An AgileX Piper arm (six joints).
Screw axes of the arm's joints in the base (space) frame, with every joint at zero. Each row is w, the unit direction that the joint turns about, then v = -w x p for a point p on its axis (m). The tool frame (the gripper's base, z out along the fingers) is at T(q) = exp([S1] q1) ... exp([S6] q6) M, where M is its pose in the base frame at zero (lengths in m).
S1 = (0, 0, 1, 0.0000, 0.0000, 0.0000)
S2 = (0, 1, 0, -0.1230, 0.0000, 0.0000)
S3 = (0, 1, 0, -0.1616, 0.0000, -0.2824)
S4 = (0.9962, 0, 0.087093, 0.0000, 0.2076, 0.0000)
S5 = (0, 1, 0, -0.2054, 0.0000, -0.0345)
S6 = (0.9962, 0, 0.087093, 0.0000, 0.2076, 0.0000)
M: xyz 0.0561 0.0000 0.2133 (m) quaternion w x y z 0.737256 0 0.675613 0
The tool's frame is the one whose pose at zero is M.
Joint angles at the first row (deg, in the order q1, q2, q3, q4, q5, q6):
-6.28 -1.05 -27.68 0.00 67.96 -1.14
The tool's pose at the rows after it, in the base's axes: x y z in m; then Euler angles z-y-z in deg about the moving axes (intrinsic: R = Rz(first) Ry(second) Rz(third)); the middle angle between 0 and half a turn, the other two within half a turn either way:
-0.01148 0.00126 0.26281 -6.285 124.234 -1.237
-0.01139 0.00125 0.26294 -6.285 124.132 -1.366
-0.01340 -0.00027 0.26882 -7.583 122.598 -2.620
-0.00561 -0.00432 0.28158 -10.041 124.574 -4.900
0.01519 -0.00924 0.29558 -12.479 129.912 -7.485
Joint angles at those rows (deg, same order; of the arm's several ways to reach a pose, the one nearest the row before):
-6.28 -1.05 -27.68 0.00 67.96 -1.23
-6.28 -1.05 -27.68 0.00 67.86 -1.36
-6.28 -1.05 -28.81 -1.18 67.47 -1.47
-6.28 3.69 -31.25 -3.36 67.22 -1.46
-6.29 12.47 -34.15 -5.16 66.84 -1.47

